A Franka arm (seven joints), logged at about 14 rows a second.
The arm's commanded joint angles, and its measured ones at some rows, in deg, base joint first. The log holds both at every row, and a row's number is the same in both.
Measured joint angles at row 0:
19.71 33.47 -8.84 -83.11 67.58 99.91 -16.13
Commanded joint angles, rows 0 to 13:
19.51 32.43 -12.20 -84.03 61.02 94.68 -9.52
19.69 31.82 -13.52 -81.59 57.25 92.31 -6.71
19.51 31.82 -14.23 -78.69 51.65 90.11 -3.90
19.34 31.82 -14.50 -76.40 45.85 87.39 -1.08
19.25 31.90 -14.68 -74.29 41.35 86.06 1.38
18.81 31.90 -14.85 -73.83 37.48 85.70 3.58
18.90 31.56 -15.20 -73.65 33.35 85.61 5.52
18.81 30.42 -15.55 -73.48 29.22 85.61 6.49
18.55 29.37 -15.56 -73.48 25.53 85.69 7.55
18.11 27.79 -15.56 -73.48 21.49 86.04 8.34
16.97 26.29 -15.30 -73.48 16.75 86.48 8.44
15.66 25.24 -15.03 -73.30 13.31 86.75 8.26
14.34 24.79 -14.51 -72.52 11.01 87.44 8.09
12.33 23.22 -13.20 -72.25 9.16 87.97 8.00
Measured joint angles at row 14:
15.80 26.11 -15.62 -72.69 13.10 87.38 6.95
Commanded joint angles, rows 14 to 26:
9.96 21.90 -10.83 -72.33 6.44 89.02 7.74
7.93 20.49 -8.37 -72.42 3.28 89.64 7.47
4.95 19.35 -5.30 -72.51 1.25 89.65 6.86
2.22 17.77 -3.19 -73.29 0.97 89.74 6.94
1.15 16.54 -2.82 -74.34 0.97 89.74 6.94
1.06 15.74 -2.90 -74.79 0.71 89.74 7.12
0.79 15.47 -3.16 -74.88 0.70 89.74 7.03
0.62 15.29 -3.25 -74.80 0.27 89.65 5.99
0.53 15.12 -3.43 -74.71 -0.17 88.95 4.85
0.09 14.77 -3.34 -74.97 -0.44 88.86 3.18
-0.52 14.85 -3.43 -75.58 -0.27 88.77 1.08
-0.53 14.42 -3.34 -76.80 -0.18 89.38 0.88
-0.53 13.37 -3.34 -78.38 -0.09 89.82 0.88
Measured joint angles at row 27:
0.63 16.36 -4.67 -73.99 0.74 88.86 2.33
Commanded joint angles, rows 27 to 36:
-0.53 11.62 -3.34 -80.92 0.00 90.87 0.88
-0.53 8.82 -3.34 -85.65 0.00 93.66 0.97
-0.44 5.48 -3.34 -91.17 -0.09 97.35 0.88
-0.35 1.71 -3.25 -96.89 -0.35 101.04 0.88
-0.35 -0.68 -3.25 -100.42 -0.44 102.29 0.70
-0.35 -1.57 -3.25 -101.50 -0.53 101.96 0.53
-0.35 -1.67 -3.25 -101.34 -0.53 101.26 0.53
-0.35 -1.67 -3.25 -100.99 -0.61 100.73 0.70
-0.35 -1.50 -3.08 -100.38 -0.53 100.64 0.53
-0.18 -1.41 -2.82 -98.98 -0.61 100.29 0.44
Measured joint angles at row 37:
0.39 -0.30 -4.05 -98.75 0.35 99.52 1.34
